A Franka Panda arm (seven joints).
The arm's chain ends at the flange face. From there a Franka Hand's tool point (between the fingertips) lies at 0.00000 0.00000 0.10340 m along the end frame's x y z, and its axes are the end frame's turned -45 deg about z.
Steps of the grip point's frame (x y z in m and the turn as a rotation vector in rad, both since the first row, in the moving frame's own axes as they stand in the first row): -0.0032 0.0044 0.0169 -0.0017 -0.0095 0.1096; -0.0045 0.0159 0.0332 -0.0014 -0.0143 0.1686; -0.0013 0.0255 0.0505 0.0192 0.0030 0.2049; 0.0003 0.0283 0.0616 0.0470 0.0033 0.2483; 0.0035 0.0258 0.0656 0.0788 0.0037 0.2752; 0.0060 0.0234 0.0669 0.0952 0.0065 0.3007
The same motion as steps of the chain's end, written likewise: 0.0015 0.0046 0.0169 -0.0079 -0.0055 0.1096; 0.0091 0.0134 0.0332 -0.0111 -0.0091 0.1686; 0.0181 0.0207 0.0505 0.0157 -0.0115 0.2049; 0.0229 0.0238 0.0617 0.0356 -0.0309 0.2483; 0.0253 0.0225 0.0659 0.0583 -0.0531 0.2752; 0.0261 0.0206 0.0674 0.0719 -0.0627 0.3007
